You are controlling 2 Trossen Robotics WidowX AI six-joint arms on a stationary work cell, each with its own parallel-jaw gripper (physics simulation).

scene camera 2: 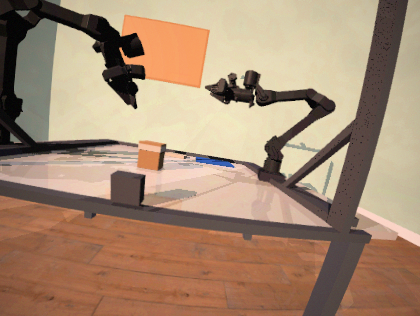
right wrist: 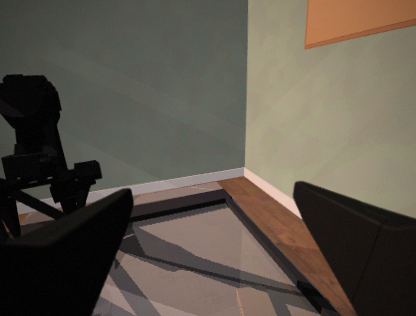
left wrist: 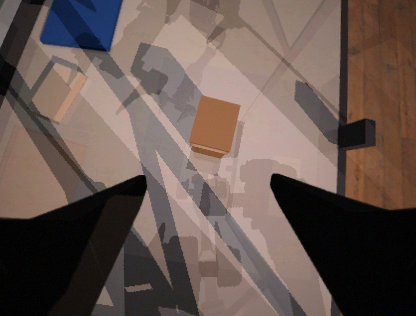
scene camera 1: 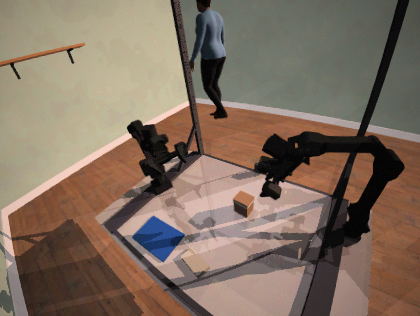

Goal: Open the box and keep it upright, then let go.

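Where they show: left gripper, fingertip midpoint: (scene camera 2: 132, 107) (left wrist: 209, 180); right gripper, fingertip midpoint: (scene camera 2: 207, 90) (right wrist: 214, 192) (scene camera 1: 174, 168); left arm's base, origin of the base link: (scene camera 1: 352, 231); right arm's base, origin of the base link: (scene camera 2: 271, 171) (scene camera 1: 160, 181).
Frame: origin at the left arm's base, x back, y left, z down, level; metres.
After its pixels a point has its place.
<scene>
An orange-brown box (scene camera 1: 243, 203) @[x -0.472, y 0.047, z -0.070 m] (scene camera 2: 150, 156) (left wrist: 215, 125) @[x -0.477, y 0.016, z -0.070 m] with a pale band below its top stands upright on the table, its lid shut. My left gripper (scene camera 1: 267, 178) (scene camera 2: 133, 103) @[x -0.396, y 0.033, z -0.179 m] (left wrist: 209, 180) @[x -0.396, y 0.033, z -0.179 m] is open and empty, pointing down above the table. It is above and beside the box, not touching it. In the left wrist view the box lies beyond the fingertips, near the middle of the picture. My right gripper (scene camera 2: 209, 90) @[x -0.669, y 0.186, z -0.333 m] (right wrist: 214, 192) @[x -0.669, y 0.186, z -0.333 m] is open and empty, raised well above the table, far from the box. The box does not show in the right wrist view.
A flat blue square (scene camera 1: 157, 238) @[x -0.784, y 0.313, z 0.012 m] (scene camera 2: 215, 162) @[x -0.791, y 0.260, z 0.012 m] (left wrist: 82, 25) @[x -0.738, y 0.302, z 0.012 m] lies on the table, with a flat beige piece (scene camera 1: 195, 262) @[x -0.569, y 0.337, z 0.005 m] (left wrist: 56, 95) @[x -0.565, y 0.327, z 0.005 m] near it. A dark block (scene camera 2: 127, 188) @[x -0.484, y -0.289, z -0.015 m] (left wrist: 356, 133) @[x -0.483, y -0.266, z -0.022 m] is at the table's edge. Dark frame posts (scene camera 1: 189, 85) @[x -0.897, y -0.329, z -0.471 m] (scene camera 2: 372, 110) @[x -0.893, y -0.351, z -0.225 m] rise at the corners. A person (scene camera 1: 212, 37) stands behind.
</scene>
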